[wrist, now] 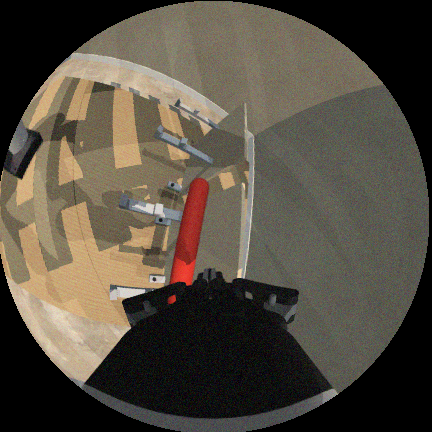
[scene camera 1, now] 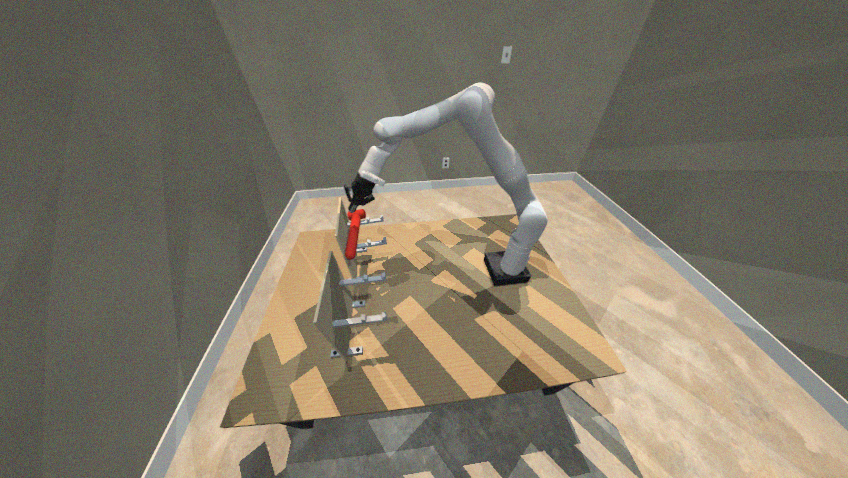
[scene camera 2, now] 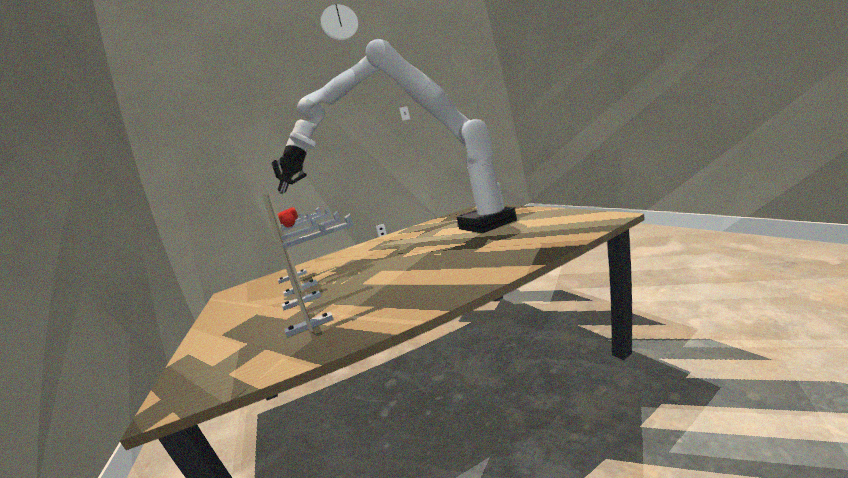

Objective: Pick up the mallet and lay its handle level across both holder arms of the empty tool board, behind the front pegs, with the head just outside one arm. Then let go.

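Frame: origin at the arm's base, x ahead, y left, z up, level; centimetres.
Where they show: gripper, fingertip midpoint: (wrist: 210, 275) (scene camera 1: 350, 211) (scene camera 2: 281, 193); arm's base, link origin: (scene camera 1: 510, 267) (scene camera 2: 489, 211).
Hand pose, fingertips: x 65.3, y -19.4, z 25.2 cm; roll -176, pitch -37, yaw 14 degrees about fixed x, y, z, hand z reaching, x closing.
Each offset is from my fingertips to the top centre of the thing. "pt": to the spot under its first point. Level surfaces: height alone.
The red mallet @(dy +2.9, dx +0.5, dz -5.9 cm) (scene camera 1: 354, 234) (scene camera 2: 287, 217) (wrist: 190, 223) lies across the two grey holder arms (scene camera 1: 372, 242) (wrist: 149, 208) of the farther tool board @(pt dy -0.4, dx +4.2, dz -2.0 cm) (scene camera 1: 341, 216) (wrist: 250, 193). Its head is hidden from me. My gripper (scene camera 1: 355, 207) (scene camera 2: 283, 189) (wrist: 210, 275) hangs just above one end of the mallet. It is shut with nothing between the fingers and is clear of the handle. The nearer tool board (scene camera 1: 327, 297) stands empty, with its two holder arms (scene camera 1: 361, 278) (wrist: 183, 142) bare.
Both boards stand upright in one row on the left part of the wooden table @(dz -30.1 cm) (scene camera 1: 474, 357) (scene camera 2: 414, 279), seen edge-on in the second scene view (scene camera 2: 288, 261). Small grey foot brackets @(pt dy +43.2, dx +5.2, dz -27.6 cm) (scene camera 1: 346, 352) (scene camera 2: 307, 323) sit at their bases. The arm's black base (scene camera 1: 506, 273) (scene camera 2: 486, 219) stands at the far right.
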